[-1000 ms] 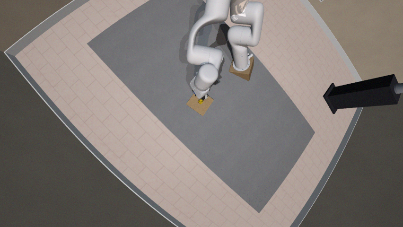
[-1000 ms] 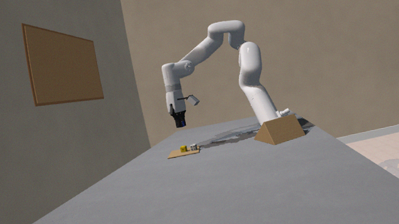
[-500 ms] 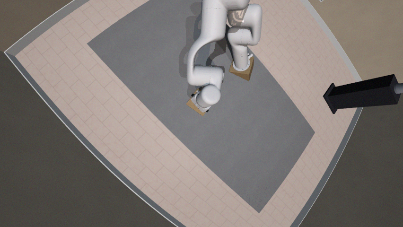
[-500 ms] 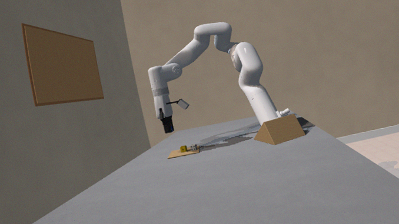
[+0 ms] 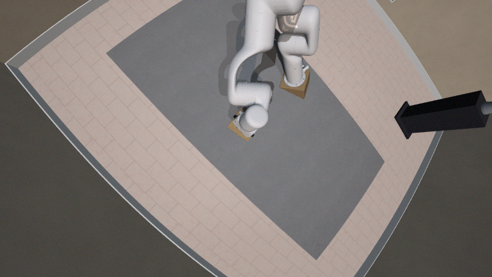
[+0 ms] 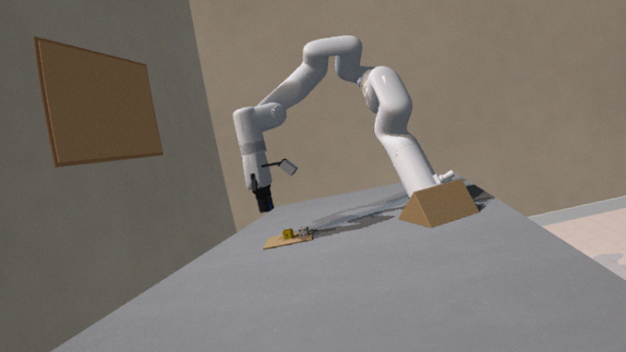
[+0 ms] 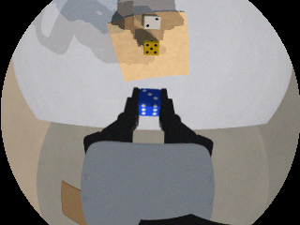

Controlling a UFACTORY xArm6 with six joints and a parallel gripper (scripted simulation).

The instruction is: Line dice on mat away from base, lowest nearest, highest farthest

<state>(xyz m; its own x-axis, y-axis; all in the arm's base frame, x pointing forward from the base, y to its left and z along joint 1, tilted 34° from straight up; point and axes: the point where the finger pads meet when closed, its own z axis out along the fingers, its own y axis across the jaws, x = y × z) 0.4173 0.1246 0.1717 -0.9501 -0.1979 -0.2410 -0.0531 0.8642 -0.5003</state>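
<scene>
My hand is 100 mm above the yellow die and 50 mm past it. Round my hand: blue die (10 mm below); then tan mat (110 mm below, 50 mm behind); then white die (100 mm below, 100 mm behind, 10 mm to the right).
</scene>
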